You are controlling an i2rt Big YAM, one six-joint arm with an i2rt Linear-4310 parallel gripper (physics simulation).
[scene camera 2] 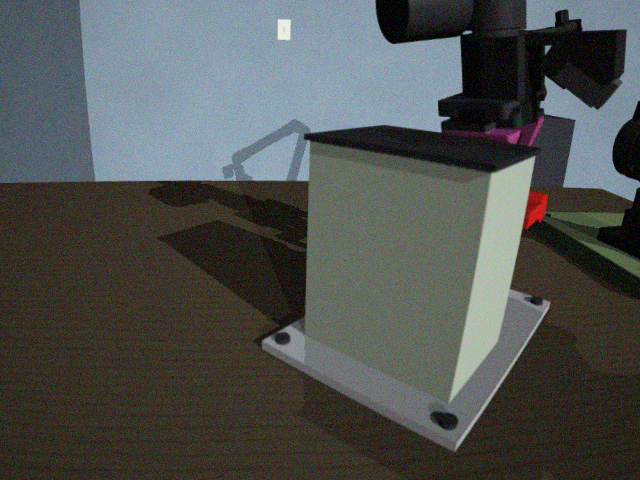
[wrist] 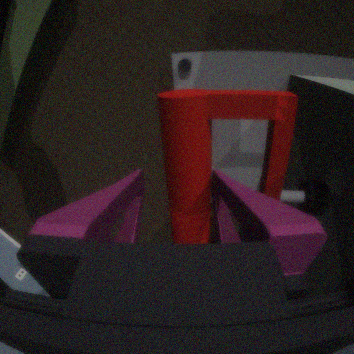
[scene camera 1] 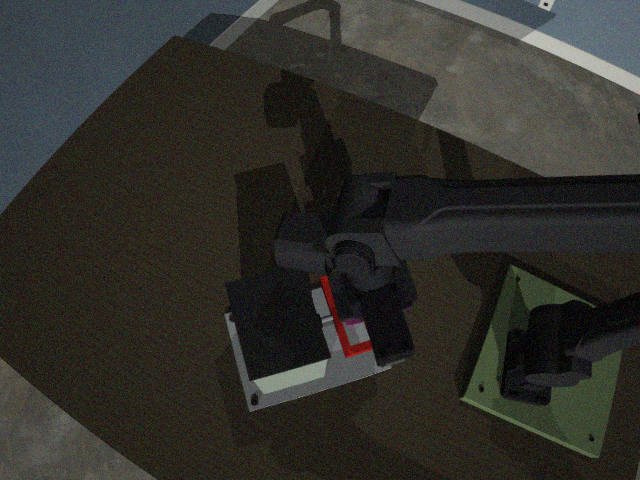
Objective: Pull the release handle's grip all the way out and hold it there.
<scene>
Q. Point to a grey base plate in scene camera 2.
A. At 446,424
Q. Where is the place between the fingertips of the gripper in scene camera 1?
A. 375,311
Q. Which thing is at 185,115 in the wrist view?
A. A red release handle grip.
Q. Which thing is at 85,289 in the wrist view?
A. The gripper.
</scene>
